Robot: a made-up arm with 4 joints.
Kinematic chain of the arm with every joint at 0, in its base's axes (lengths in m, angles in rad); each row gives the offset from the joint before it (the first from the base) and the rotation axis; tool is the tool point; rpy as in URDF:
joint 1: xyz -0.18 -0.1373 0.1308 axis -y
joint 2: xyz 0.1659 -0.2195 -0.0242 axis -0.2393 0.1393 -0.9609
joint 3: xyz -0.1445 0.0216 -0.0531 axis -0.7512 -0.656 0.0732
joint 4: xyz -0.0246 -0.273 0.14 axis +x
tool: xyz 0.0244 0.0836 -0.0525 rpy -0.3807 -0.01 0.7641
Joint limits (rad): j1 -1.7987..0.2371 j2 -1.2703..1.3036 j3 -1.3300..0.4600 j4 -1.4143..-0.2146
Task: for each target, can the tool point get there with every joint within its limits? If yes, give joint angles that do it. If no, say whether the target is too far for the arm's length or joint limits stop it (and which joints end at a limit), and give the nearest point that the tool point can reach.
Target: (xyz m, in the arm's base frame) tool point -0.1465 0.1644 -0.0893
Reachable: no: joint limits stop it (at a limit: joint 1, joint 2, joint 3) | nearest point -0.2546 -0.2039 -0.0885 | short by 0.384 m
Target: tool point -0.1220 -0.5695 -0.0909
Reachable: yes | joints -0.1062 -0.4499 -1.0470 -0.4199
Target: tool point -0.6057 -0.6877 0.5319
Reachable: no: joint limits stop it (at a limit: joint 1, joint 3, joint 4) | nearest point -0.4324 -0.5472 0.2831 | short by 0.334 m
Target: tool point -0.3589 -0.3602 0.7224
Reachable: no: joint limits stop it (at a limit: joint 1, joint 3, joint 4) | nearest point -0.3580 -0.3490 0.3674 | short by 0.355 m
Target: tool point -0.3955 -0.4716 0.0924
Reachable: yes | joints -0.9700 0.2973 -1.1793 -0.6778
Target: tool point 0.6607 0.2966 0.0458
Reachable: no: too far | nearest point -0.0190 -0.2581 0.1817 | short by 0.888 m
